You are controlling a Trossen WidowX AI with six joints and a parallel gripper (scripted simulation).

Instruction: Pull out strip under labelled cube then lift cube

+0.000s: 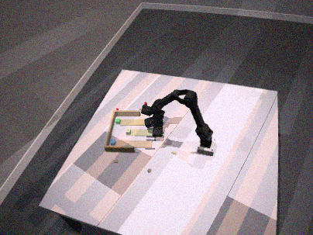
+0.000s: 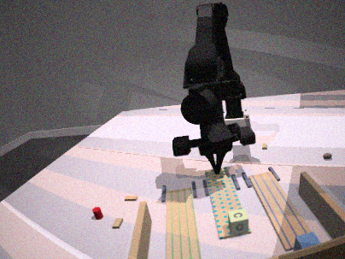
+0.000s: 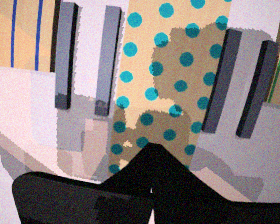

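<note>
My gripper tip is now 90 mm short of the dotted strip and 30 mm to the right of it. Round my gripper tip: cube: 200 mm ahead, 70 mm to the left, 10 mm above.
</note>
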